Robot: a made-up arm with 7 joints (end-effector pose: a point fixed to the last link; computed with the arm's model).
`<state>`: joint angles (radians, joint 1 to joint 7).
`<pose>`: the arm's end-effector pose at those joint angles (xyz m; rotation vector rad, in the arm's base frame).
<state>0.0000 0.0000 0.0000 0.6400 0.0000 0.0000 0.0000</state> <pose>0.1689 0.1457 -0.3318 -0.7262 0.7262 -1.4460</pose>
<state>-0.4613 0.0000 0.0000 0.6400 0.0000 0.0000 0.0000</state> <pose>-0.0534 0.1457 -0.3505 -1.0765 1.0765 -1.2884</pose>
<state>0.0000 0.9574 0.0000 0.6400 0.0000 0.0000 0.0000</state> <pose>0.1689 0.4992 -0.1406 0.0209 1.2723 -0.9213</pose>
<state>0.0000 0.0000 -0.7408 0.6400 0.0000 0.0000 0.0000</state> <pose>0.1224 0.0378 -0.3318 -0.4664 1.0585 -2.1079</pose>
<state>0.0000 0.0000 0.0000 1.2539 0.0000 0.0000 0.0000</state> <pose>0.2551 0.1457 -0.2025 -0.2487 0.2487 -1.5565</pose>
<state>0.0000 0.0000 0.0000 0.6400 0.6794 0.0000 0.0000</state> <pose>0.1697 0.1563 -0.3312 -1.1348 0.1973 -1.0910</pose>
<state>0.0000 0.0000 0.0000 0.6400 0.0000 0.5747 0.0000</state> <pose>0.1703 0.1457 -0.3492 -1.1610 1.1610 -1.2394</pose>
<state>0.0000 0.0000 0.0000 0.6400 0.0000 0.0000 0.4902</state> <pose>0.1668 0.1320 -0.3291 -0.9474 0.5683 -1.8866</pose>
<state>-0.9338 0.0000 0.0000 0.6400 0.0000 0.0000 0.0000</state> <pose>-0.2652 0.1457 -0.2651 -1.4223 1.4223 -1.0556</pose>
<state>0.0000 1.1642 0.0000 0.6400 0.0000 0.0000 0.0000</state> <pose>0.1689 0.5418 -0.0612 0.1832 1.3631 -0.7865</pose>
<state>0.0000 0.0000 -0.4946 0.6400 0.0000 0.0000 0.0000</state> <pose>0.1467 0.0694 -0.3318 -0.5667 0.9494 -1.8905</pose>
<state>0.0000 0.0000 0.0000 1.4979 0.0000 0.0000 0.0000</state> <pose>0.2650 0.1457 -0.1407 -0.0572 0.0572 -1.5700</pose>
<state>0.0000 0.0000 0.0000 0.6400 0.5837 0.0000 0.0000</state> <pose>0.1700 0.1548 -0.3310 -1.0835 0.2724 -1.1462</pose>
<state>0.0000 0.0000 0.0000 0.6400 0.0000 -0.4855 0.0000</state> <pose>0.1603 0.1457 -0.3197 -0.3492 0.3492 -1.5424</pose>
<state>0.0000 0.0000 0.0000 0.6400 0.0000 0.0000 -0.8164</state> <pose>0.1633 0.1669 -0.3244 -0.3506 0.8849 -0.6981</pose>
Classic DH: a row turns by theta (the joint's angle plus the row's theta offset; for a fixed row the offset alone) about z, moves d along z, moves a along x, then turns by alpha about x. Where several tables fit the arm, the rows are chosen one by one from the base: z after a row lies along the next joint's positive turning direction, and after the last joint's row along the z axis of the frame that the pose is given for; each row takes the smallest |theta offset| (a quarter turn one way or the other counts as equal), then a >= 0, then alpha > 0; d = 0 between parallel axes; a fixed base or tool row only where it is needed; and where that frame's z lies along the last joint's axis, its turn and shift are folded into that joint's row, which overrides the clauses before.
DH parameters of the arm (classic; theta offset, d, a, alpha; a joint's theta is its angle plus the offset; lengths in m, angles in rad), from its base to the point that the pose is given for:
base (fixed): 0 0.1321 0.018 1.5708
joint 1: -1.5708 -0.1382 0.0277 -1.5708
joint 2: 1.5708 -0.0113 0.0133 -1.5708
joint 3: -1.5708 -0.2356 0.0013 1.5708
joint 4: 0 -0.001 -0.0052 -1.5708
joint 5: 0 -0.2488 -0.0153 -1.5708
joint 6: -1.5708 -0.0069 0.0209 1.5708
joint 7: -0.0034 0 -0.0291 3.1416
tool (fixed): 1.5674 0.0297 0 0

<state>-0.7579 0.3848 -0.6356 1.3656 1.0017 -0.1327 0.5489</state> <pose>-0.0665 0.1142 -0.2338 -1.6182 -0.0109 -1.8383</pose>
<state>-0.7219 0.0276 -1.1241 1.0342 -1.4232 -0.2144 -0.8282</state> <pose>-0.1802 -0.0365 -0.2022 0.8847 0.2748 -2.5272</pose>
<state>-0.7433 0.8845 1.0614 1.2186 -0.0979 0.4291 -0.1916</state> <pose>0.0662 0.5383 0.0168 0.1216 1.1877 -0.1726</pose>
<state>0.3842 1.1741 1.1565 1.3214 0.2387 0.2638 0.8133</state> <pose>0.0915 0.4916 0.2476 0.7515 0.0357 -1.0655</pose>
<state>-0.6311 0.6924 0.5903 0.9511 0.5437 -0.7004 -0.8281</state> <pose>-0.0133 0.4767 -0.1338 0.3947 0.2522 -0.0638</pose>
